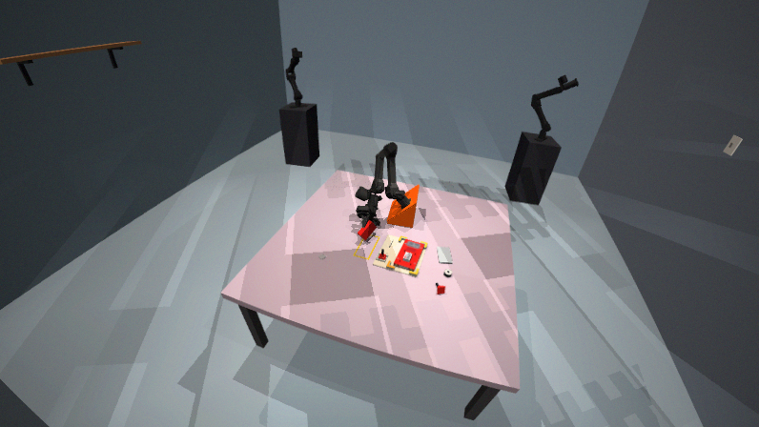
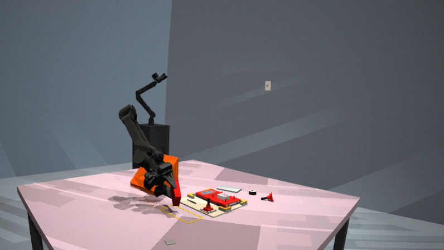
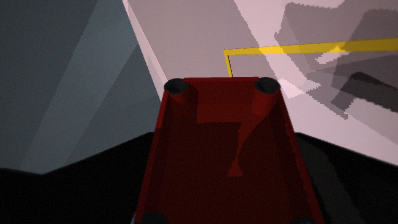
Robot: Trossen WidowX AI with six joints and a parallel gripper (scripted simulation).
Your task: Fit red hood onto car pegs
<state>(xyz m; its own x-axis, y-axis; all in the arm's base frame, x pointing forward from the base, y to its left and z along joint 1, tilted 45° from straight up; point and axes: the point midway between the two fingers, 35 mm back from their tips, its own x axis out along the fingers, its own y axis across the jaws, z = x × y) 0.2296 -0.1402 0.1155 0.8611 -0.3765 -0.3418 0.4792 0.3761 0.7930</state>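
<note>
Right now my gripper tip is 10 mm to the right of the red hood. Round my gripper tip: grey plate 430 mm to the left, 80 mm below; white-and-black wheel 130 mm ahead, 450 mm to the left, 80 mm below.
</note>
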